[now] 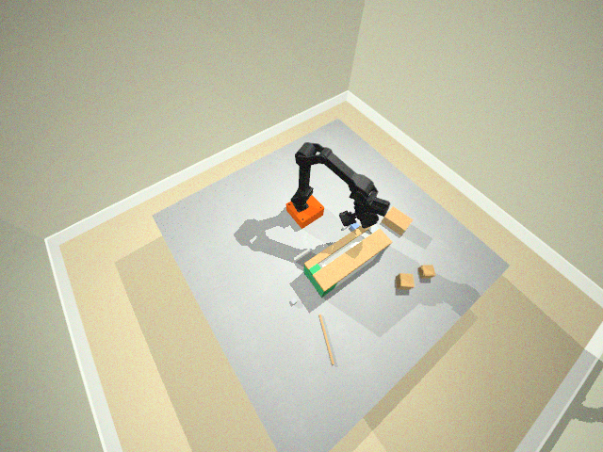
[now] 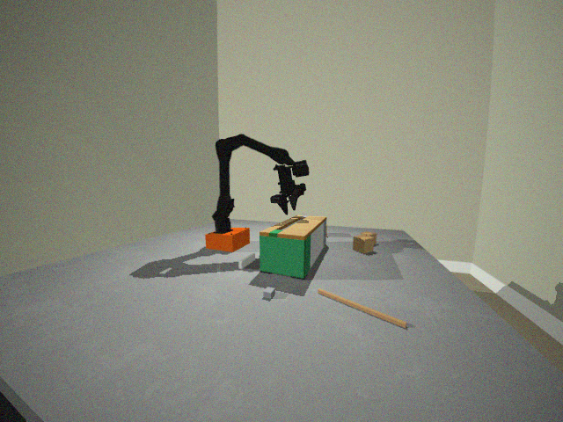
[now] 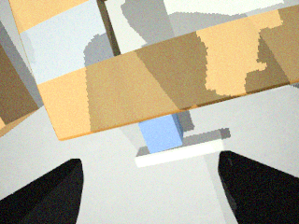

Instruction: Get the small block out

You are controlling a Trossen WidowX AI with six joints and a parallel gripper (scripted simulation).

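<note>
Right now the blue block is 130 mm below my gripper tip, 30 mm behind it and 20 mm to the left of it. The rest, counted from my gripper tip: grey block (430 mm to the right, 150 mm ahead, 140 mm below); then tan block (220 mm to the left, 120 mm below, 50 mm ahead); then box (130 mm to the right, 90 mm below, 60 mm ahead).
</note>
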